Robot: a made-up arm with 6 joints.
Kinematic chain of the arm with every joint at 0, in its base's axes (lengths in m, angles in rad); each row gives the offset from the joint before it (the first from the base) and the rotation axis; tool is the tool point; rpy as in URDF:
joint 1: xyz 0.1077 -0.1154 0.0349 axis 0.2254 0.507 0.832
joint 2: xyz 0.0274 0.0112 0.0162 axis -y
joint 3: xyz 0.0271 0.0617 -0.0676 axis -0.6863 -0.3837 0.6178
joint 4: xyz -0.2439 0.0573 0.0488 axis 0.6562 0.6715 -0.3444
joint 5: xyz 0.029 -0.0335 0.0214 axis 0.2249 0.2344 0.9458
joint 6: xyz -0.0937 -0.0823 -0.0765 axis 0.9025 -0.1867 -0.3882
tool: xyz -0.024 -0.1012 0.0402 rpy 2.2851 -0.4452 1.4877
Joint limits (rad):
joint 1: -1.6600..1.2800
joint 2: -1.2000..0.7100
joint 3: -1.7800..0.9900
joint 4: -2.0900..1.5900
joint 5: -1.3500..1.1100
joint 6: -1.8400..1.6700
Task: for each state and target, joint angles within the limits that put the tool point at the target. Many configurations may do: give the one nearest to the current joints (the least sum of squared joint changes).
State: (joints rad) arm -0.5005 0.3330 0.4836 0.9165 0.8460 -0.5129
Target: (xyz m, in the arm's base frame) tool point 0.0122 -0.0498 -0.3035
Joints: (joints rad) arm -0.6480 0.3193 0.0080 1.3599 0.9128 -0.2896
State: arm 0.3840 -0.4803 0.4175 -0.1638 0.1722 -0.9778
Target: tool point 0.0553 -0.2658 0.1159
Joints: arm 0.5367 -0.2246 0.5211 0.0703 0.5073 -0.8290
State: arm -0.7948 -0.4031 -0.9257 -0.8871 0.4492 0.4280
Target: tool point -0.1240 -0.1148 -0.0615
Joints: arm -0.3723 0.1408 -0.4322 -0.5325 0.2432 0.6378
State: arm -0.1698 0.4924 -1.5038 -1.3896 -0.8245 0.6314
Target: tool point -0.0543 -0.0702 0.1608
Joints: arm 0.1786 -0.1627 -1.7800 -1.8899 -0.9129 0.8320
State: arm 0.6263 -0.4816 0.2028 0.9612 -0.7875 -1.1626
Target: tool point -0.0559 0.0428 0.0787
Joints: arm -0.2091 -0.1665 0.0052 1.2409 -1.2463 -1.7320
